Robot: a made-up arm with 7 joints.
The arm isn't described. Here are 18 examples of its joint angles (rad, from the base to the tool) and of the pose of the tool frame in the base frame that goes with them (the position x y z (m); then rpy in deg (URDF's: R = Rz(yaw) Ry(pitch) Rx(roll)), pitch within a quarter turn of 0, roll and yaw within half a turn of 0).
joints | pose
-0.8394 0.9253 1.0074 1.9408 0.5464 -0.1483 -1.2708 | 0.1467 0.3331 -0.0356 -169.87 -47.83 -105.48
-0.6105 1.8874 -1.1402 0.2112 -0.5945 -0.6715 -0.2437 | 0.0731 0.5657 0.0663 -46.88 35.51 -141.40
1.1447 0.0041 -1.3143 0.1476 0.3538 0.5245 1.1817 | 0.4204 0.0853 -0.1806 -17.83 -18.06 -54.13
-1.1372 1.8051 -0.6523 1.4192 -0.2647 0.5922 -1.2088 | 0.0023 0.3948 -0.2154 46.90 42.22 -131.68
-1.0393 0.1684 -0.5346 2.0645 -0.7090 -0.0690 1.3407 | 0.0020 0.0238 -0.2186 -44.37 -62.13 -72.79
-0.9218 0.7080 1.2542 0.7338 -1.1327 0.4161 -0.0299 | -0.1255 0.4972 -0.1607 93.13 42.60 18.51
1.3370 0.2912 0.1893 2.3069 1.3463 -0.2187 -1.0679 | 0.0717 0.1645 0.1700 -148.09 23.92 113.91
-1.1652 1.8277 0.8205 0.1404 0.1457 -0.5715 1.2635 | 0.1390 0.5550 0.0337 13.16 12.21 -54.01
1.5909 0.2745 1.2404 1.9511 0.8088 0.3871 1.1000 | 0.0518 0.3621 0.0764 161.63 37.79 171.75
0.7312 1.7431 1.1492 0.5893 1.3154 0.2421 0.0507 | -0.0889 0.5089 0.1843 -132.73 -2.02 -176.75
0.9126 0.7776 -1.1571 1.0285 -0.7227 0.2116 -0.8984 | 0.3526 0.2171 -0.1638 128.21 23.28 -95.61
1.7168 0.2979 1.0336 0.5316 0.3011 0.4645 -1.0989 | 0.3614 0.3480 0.1187 -44.48 -12.39 111.78
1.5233 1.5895 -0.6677 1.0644 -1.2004 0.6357 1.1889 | 0.1372 0.4527 0.1653 76.57 -0.39 2.98
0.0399 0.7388 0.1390 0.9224 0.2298 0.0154 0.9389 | 0.2071 0.3825 -0.2402 0.53 -52.80 -28.46
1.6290 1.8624 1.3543 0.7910 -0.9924 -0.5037 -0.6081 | -0.2789 0.4386 0.0220 -105.28 -47.23 -62.81
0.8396 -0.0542 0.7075 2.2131 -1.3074 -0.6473 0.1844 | 0.1516 0.2456 0.0684 165.48 3.75 -82.43
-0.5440 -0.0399 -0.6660 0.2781 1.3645 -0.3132 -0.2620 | -0.1859 0.0587 -0.4116 18.60 3.63 43.12
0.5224 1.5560 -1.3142 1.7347 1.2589 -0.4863 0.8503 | 0.1745 0.2847 -0.1777 -30.80 -72.39 -36.75
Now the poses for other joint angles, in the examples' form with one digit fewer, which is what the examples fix.
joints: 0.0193 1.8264 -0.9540 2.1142 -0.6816 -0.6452 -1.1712
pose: 0.127 0.241 -0.146 103.4 -17.7 -160.9
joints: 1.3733 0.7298 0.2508 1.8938 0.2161 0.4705 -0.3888
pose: 0.102 0.250 0.214 -153.1 -15.7 -150.1
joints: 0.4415 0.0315 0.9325 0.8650 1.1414 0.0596 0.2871
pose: 0.259 0.283 -0.284 -84.2 -2.4 128.3
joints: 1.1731 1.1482 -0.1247 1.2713 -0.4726 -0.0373 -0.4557
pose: 0.224 0.366 0.163 168.9 -7.1 -81.7
